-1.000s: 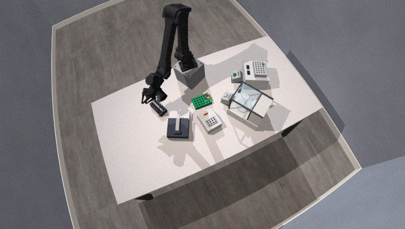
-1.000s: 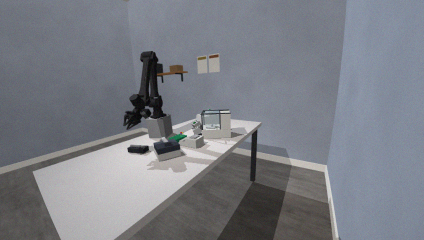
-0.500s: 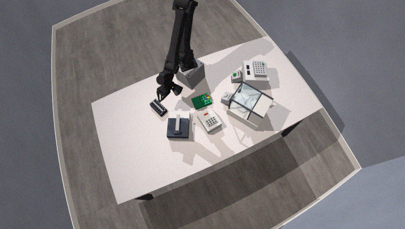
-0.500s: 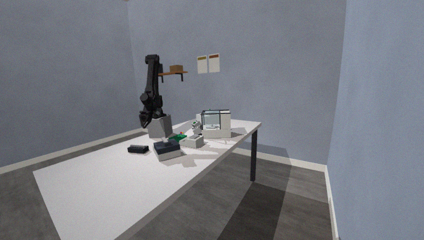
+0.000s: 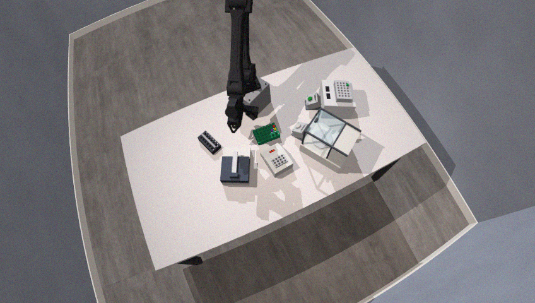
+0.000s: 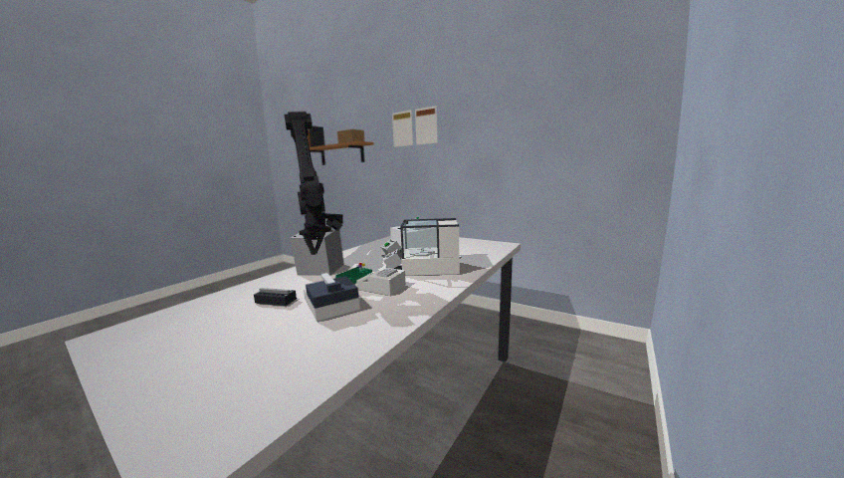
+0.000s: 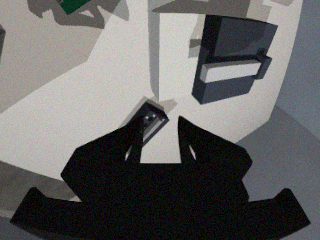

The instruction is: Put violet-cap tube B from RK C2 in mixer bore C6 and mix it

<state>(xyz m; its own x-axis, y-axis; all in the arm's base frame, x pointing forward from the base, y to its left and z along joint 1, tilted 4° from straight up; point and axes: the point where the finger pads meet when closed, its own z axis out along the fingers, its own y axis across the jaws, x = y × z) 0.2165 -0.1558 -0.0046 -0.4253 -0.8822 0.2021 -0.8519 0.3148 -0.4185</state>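
My gripper is now 2 cm short of the violet-capped tube B, 20 cm to the right of it and 13 cm above it. Round my hand: green tube rack RK (1 cm ahead, 17 cm to the left, 14 cm below); then black magnet block MG (5 cm behind, 15 cm to the right, 14 cm below); then red-capped tube (21 cm to the left, 13 cm below).
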